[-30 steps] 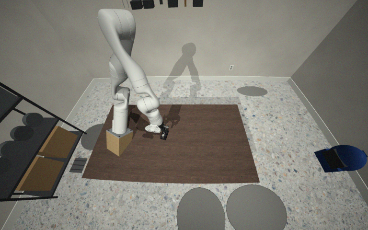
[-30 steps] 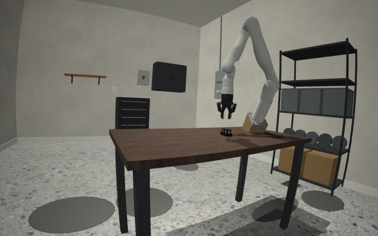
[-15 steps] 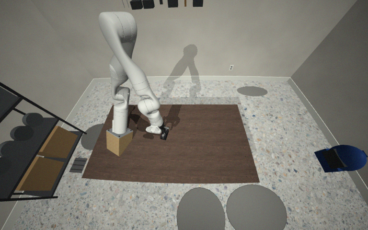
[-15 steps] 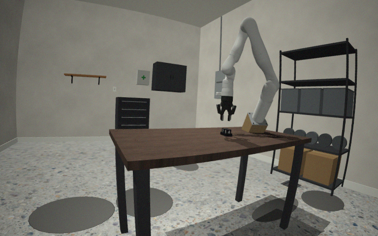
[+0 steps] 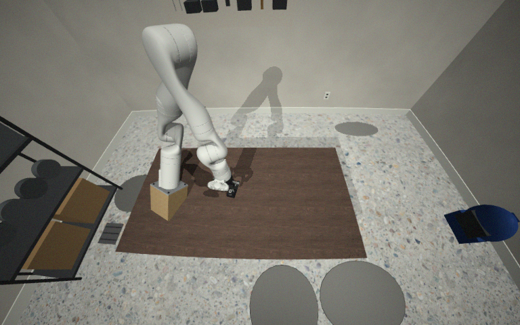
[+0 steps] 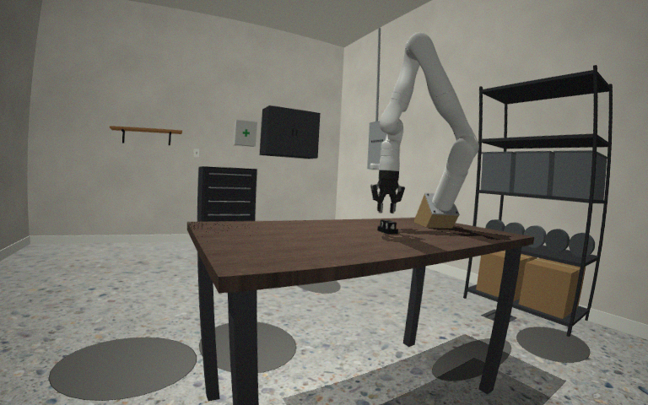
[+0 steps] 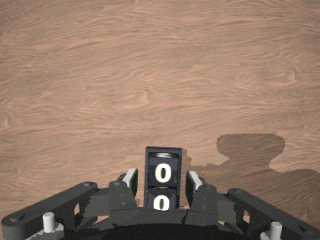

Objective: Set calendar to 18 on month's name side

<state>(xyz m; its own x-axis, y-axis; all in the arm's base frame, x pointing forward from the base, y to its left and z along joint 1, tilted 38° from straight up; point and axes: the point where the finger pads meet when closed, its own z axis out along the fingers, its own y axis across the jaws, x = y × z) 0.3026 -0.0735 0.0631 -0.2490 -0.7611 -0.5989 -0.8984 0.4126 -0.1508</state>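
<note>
Now: the black calendar tray 2 cm to the left of my hand and 8 cm below it.
</note>
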